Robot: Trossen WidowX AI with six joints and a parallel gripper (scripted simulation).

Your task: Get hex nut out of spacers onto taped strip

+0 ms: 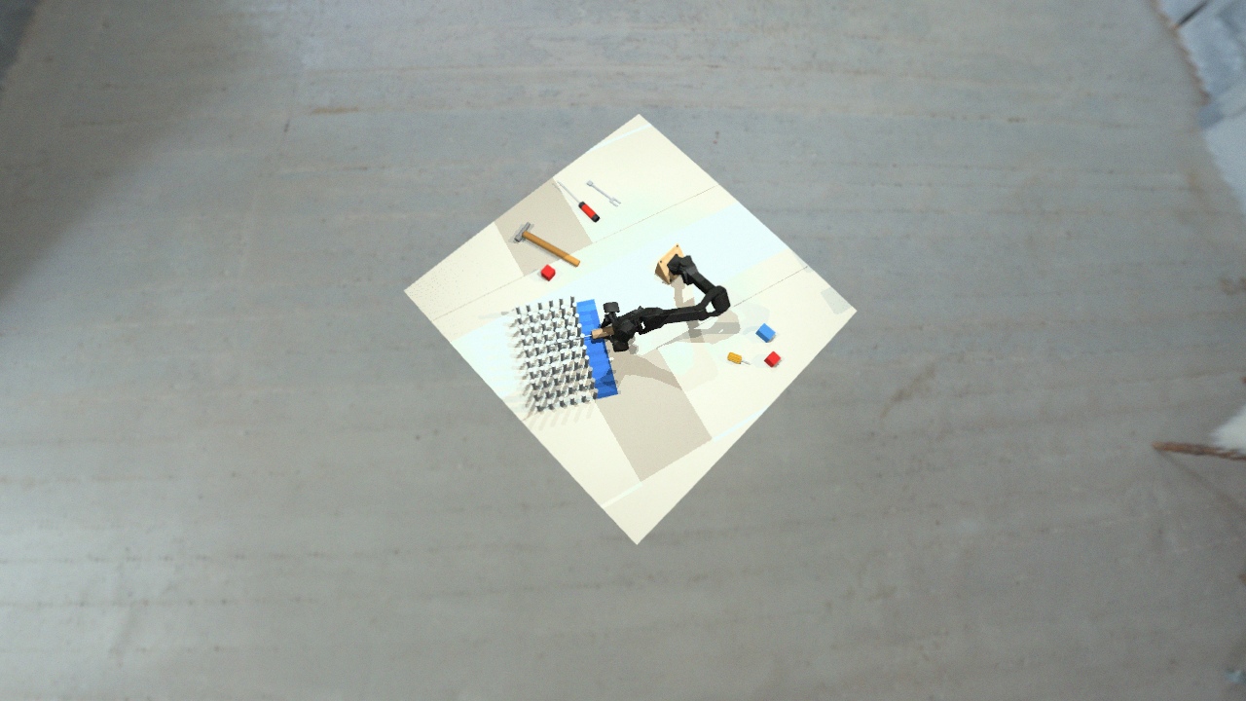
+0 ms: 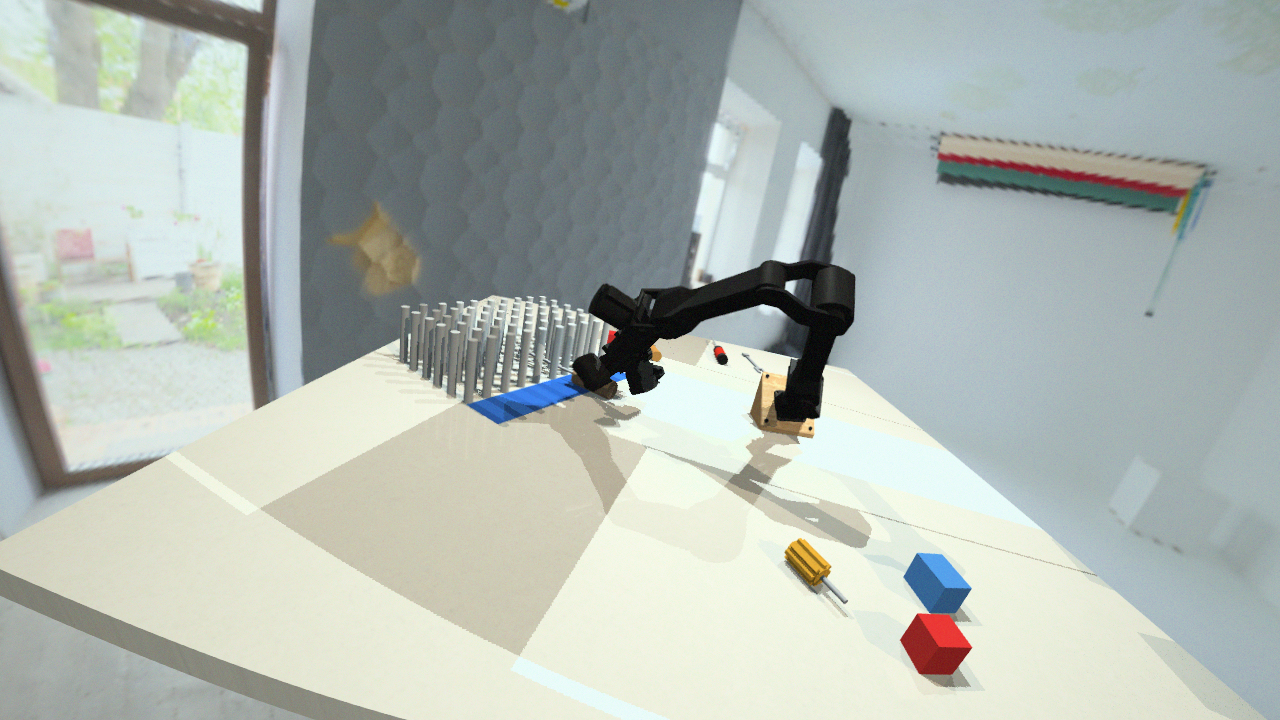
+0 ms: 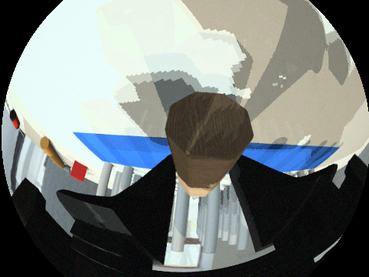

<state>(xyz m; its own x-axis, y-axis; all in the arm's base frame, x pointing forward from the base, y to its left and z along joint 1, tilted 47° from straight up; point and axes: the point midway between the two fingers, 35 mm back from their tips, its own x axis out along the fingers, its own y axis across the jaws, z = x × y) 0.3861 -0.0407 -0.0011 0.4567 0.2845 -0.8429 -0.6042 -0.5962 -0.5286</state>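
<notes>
The blue taped strip lies 60 mm ahead of my gripper tip, 10 mm to the left of it and 10 mm below it. Also, from my gripper tip: wrench 490 mm behind, 400 mm to the right, 10 mm below; hook tool 80 mm ahead, 60 mm to the right; yellow-handled screwdriver 460 mm to the left, 260 mm behind.
</notes>
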